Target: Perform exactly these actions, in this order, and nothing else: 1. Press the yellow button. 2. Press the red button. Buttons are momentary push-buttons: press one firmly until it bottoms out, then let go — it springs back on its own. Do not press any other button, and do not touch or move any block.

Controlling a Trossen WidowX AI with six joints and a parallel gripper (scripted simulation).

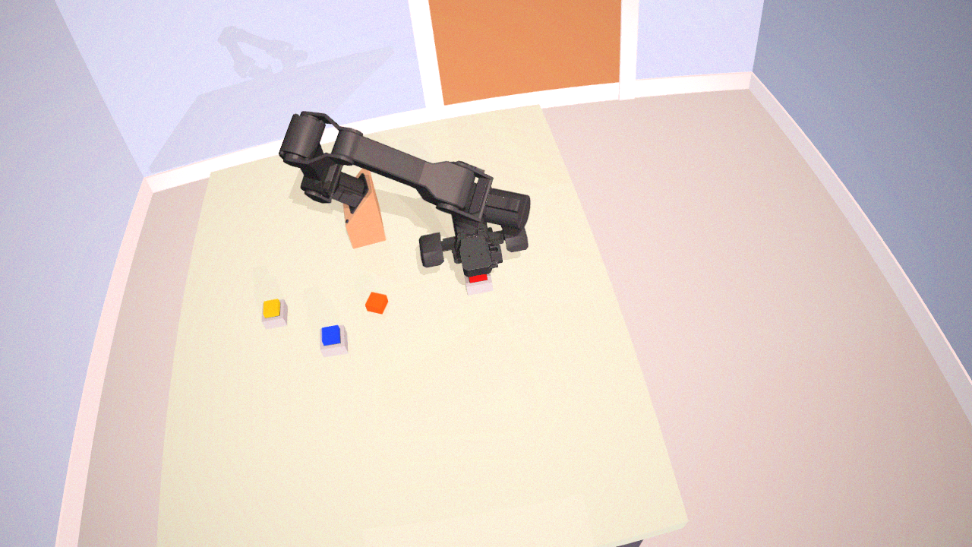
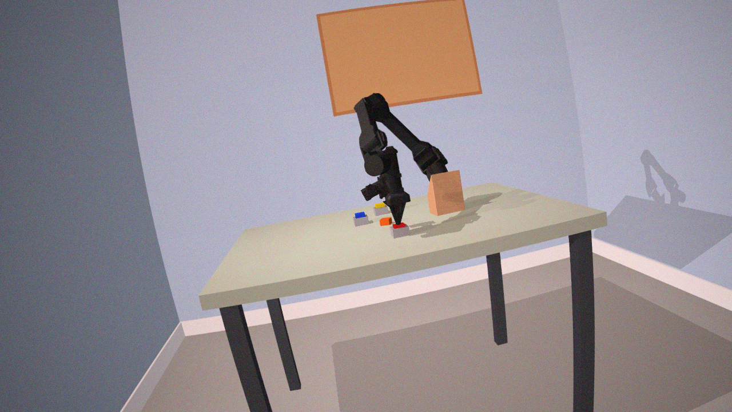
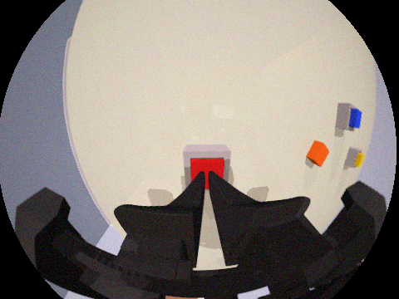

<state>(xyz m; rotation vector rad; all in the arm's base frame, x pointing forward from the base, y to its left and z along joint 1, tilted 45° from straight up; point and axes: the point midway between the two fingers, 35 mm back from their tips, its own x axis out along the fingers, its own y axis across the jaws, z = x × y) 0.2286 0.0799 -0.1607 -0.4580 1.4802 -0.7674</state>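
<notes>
The red button lies 1 cm below my gripper tip. Round my gripper tip: orange block: 20 cm to the right, 2 cm below, 2 cm behind; then blue button: 30 cm to the right, 3 cm ahead; then yellow button: 40 cm to the right, 7 cm behind.
</notes>
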